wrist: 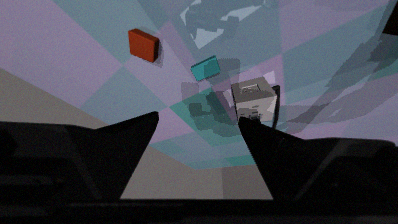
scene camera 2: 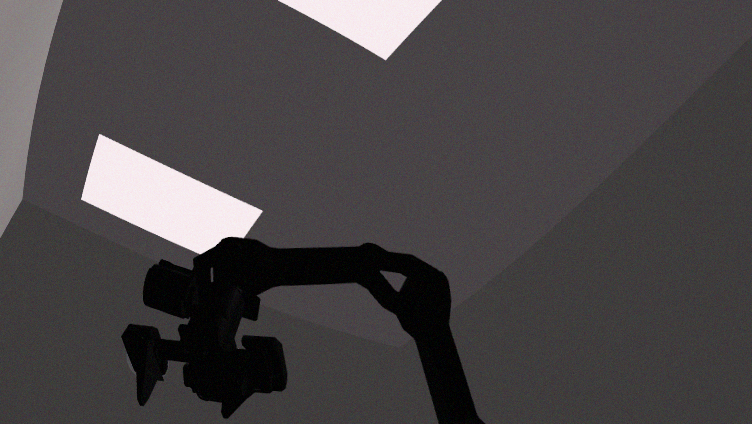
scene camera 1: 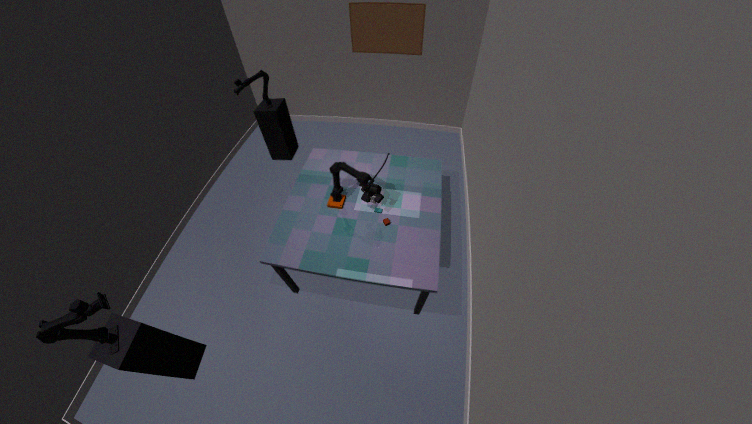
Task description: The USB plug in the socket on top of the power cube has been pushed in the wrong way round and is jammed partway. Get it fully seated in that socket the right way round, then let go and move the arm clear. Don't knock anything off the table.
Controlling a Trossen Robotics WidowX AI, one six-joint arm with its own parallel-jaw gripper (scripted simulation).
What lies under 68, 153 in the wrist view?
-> My gripper.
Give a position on a red block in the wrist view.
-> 143, 45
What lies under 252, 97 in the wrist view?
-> A white power cube.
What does my gripper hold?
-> Nothing.
